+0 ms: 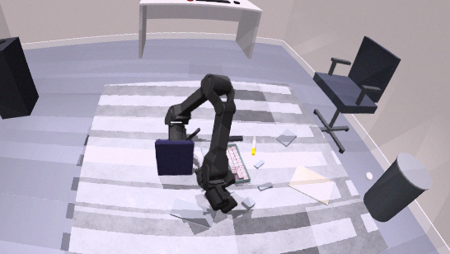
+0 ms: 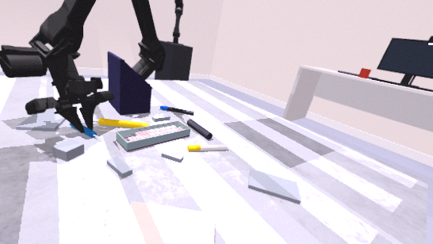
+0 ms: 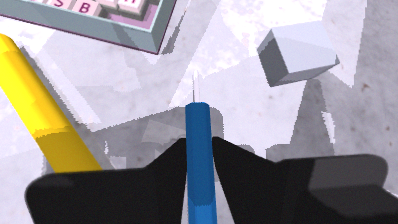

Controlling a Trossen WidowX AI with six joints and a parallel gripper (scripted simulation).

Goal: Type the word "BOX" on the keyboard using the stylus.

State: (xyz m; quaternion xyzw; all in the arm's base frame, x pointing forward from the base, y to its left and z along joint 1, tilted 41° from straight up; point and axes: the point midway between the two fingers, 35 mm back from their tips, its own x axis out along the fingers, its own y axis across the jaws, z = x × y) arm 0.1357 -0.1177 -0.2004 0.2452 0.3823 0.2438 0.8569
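Now: the grey stylus tip 5 cm ahead of my gripper tip and 1 cm to the left of it. Also, from my gripper tip: yellow bar (10 cm to the left); blue pen (1 cm ahead); yellow-and-white pen (23 cm ahead, 22 cm to the left).
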